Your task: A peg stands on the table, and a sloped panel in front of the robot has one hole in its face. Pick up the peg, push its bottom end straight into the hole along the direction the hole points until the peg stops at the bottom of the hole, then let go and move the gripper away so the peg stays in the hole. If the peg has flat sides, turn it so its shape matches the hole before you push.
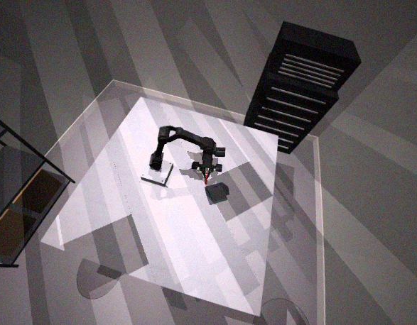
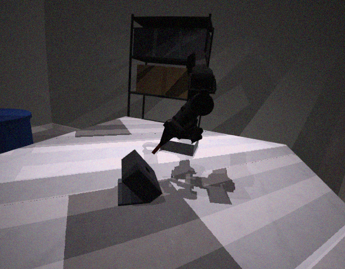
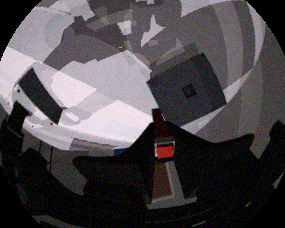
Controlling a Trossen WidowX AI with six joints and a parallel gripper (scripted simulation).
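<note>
Right now the dark sloped panel block is 9 cm ahead of my gripper tip, 3 cm to the right of it and 8 cm below it. Round my gripper tip: red peg 1 cm to the left, 1 cm above.
</note>
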